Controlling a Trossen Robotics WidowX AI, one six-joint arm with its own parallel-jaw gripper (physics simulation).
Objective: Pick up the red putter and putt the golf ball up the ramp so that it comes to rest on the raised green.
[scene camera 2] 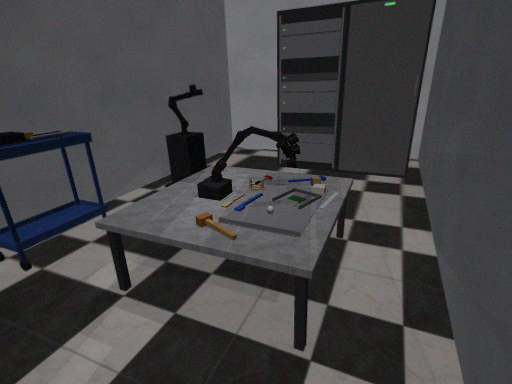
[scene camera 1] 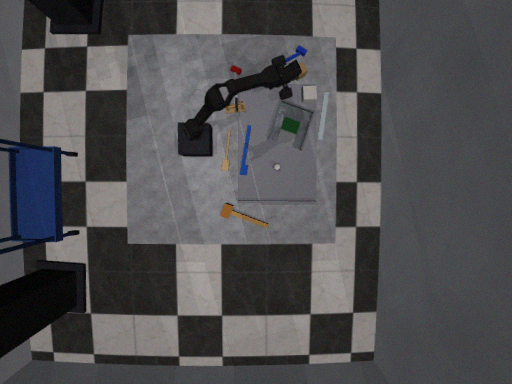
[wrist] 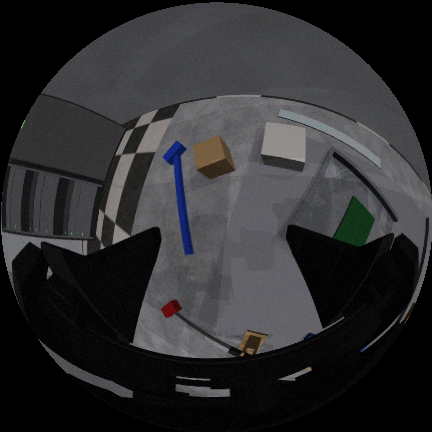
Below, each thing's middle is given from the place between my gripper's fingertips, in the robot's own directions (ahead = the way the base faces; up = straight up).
Now: hand 110 mm short of the tan block [wrist: 212,157], 130 mm to the right of it and 160 mm above it. Also, from my hand: white block [wrist: 283,145] (170 mm ahead, 170 mm below); pale bar [wrist: 293,116] (280 mm ahead, 120 mm to the right, 190 mm below); raised green [wrist: 356,223] (70 mm ahead, 190 mm to the right, 190 mm below).
